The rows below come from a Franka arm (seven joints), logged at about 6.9 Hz.
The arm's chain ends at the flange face. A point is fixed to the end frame.
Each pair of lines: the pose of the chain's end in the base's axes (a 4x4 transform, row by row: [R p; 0 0 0 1], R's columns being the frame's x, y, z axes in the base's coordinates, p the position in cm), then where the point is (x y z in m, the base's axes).
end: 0.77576, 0.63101, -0.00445, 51.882; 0.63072, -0.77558, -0.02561, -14.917; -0.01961, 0.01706, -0.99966, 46.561; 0, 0, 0, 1
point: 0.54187 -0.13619 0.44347
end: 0.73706, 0.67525, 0.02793, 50.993; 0.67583, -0.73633, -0.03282, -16.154; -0.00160, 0.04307, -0.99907, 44.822; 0, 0, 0, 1
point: 0.53284 -0.14736 0.42667
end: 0.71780, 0.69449, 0.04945, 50.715; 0.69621, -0.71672, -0.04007, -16.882; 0.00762, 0.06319, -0.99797, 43.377; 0, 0, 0, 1
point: 0.53009 -0.15418 0.41258
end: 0.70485, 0.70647, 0.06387, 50.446; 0.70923, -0.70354, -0.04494, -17.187; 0.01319, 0.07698, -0.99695, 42.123; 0, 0, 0, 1
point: 0.52742 -0.15694 0.40026
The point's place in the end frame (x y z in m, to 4 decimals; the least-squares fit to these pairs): 0.0265 0.0041 0.0217
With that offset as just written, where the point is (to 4 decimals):
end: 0.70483, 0.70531, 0.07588, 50.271; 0.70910, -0.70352, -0.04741, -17.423; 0.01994, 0.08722, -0.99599, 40.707; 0, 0, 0, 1
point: 0.5259 -0.1594 0.3863
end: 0.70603, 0.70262, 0.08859, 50.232; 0.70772, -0.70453, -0.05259, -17.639; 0.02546, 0.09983, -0.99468, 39.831; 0, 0, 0, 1
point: 0.5258 -0.1617 0.3778
